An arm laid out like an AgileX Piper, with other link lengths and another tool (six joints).
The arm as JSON. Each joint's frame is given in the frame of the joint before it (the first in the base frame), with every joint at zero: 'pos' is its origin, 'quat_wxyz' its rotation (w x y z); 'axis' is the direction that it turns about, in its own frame. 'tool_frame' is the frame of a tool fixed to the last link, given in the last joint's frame.
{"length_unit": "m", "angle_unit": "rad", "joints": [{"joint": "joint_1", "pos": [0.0, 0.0, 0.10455], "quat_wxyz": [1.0, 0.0, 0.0, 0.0], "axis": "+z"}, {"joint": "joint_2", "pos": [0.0, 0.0, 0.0], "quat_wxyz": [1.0, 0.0, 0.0, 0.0], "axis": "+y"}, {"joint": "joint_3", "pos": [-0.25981, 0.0, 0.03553], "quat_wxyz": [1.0, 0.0, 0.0, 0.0], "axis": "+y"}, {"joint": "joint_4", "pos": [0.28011, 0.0, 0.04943], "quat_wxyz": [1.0, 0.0, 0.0, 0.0], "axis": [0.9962, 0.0, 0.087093]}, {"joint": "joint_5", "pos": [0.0, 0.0, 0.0], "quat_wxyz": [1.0, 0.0, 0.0, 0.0], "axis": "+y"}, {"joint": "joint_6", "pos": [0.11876, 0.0, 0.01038], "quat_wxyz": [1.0, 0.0, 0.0, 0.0], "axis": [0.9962, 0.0, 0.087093]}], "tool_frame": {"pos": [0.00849, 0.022, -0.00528], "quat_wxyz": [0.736, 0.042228, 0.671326, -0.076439]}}
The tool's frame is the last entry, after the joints.
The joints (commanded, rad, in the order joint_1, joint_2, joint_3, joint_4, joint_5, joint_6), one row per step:
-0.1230, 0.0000, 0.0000, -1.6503, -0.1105, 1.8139
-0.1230, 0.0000, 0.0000, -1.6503, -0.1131, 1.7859
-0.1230, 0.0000, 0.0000, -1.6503, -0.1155, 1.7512
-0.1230, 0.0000, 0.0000, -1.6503, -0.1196, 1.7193
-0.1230, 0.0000, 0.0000, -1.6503, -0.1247, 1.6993
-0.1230, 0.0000, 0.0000, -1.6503, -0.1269, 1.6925
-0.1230, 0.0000, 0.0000, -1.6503, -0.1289, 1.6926
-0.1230, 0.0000, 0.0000, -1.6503, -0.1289, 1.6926
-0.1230, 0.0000, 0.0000, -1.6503, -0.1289, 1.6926
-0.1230, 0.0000, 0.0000, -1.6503, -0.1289, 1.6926
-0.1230, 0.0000, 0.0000, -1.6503, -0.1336, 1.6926
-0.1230, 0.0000, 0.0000, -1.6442, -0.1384, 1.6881
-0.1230, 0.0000, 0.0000, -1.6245, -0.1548, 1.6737
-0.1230, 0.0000, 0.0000, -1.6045, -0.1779, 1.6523
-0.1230, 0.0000, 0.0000, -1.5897, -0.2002, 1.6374
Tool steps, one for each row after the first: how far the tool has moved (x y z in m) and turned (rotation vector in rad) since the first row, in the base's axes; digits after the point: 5 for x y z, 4 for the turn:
0.00000, 0.00025, -0.00067, -0.0281, 0.0005, 0.0004
0.00001, 0.00043, -0.00148, -0.0629, 0.0011, 0.0001
-0.00003, 0.00081, -0.00224, -0.0950, 0.0016, 0.0017
-0.00010, 0.00136, -0.00275, -0.1153, 0.0019, 0.0052
-0.00014, 0.00160, -0.00293, -0.1223, 0.0020, 0.0069
-0.00018, 0.00186, -0.00296, -0.1223, 0.0020, 0.0089
-0.00018, 0.00186, -0.00296, -0.1223, 0.0020, 0.0089
-0.00018, 0.00186, -0.00296, -0.1223, 0.0020, 0.0089
-0.00018, 0.00186, -0.00296, -0.1223, 0.0020, 0.0089
-0.00029, 0.00245, -0.00302, -0.1227, 0.0022, 0.0136
-0.00041, 0.00307, -0.00294, -0.1215, 0.0015, 0.0185
-0.00084, 0.00520, -0.00265, -0.1177, -0.0011, 0.0353
-0.00149, 0.00812, -0.00247, -0.1212, -0.0045, 0.0582
-0.00219, 0.01093, -0.00229, -0.1232, -0.0078, 0.0804

